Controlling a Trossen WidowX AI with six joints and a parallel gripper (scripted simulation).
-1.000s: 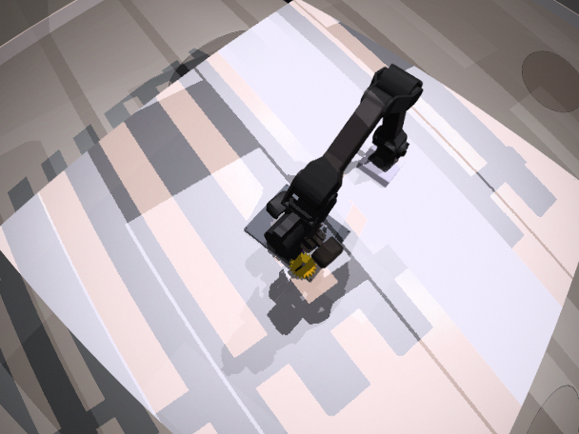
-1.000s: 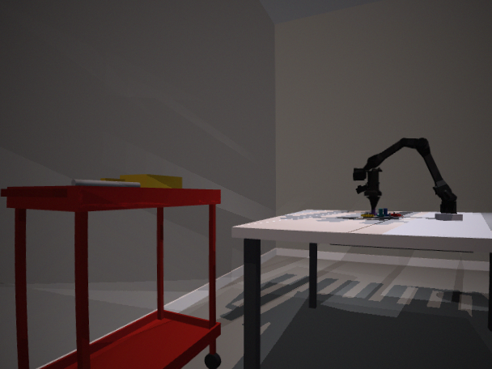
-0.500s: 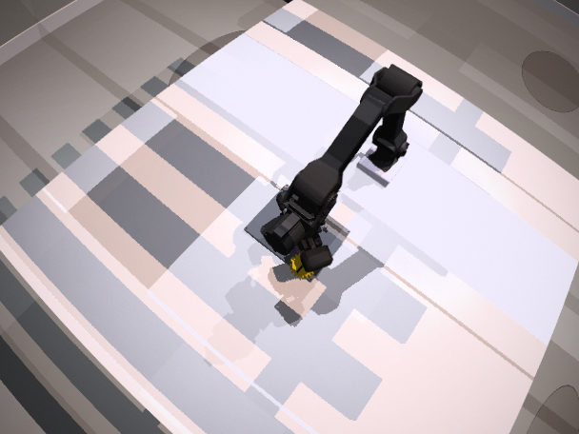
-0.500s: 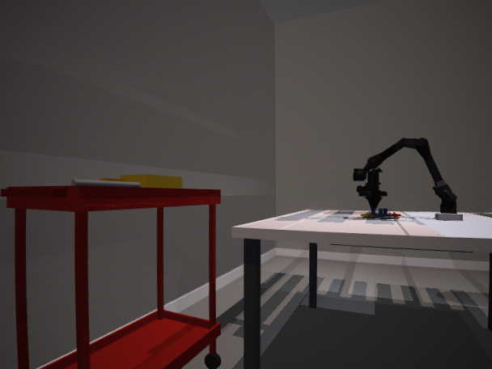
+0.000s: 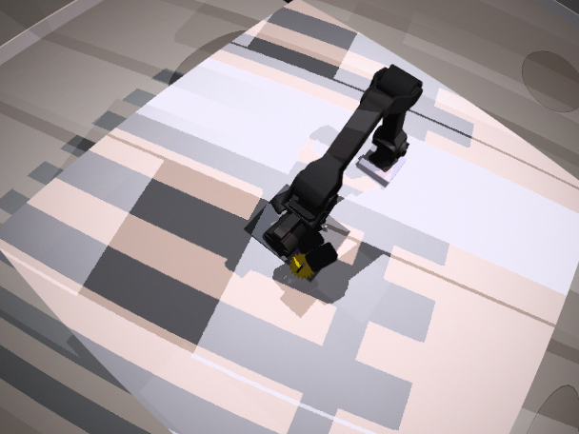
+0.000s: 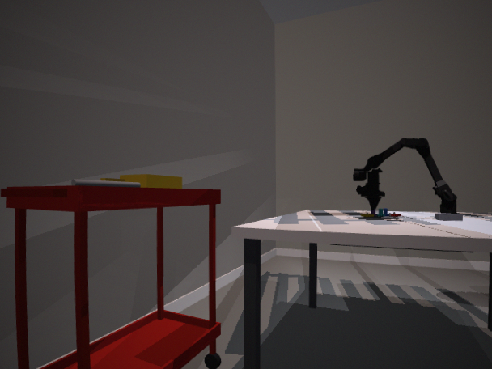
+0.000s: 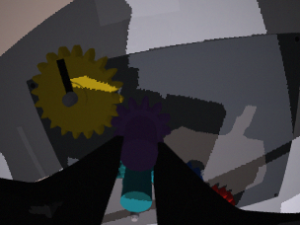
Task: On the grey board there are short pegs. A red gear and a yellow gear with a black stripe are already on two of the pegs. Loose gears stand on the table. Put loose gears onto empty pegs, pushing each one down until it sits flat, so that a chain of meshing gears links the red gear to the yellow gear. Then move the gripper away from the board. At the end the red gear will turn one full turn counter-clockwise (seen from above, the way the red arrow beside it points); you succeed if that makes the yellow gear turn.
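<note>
The purple gear is 10 mm below my gripper tip. Round my gripper tip: teal gear 40 mm behind, 20 mm below; grey board 30 mm behind, 30 mm to the right, 30 mm below; yellow gear 20 mm ahead, 40 mm to the left, 20 mm below.
</note>
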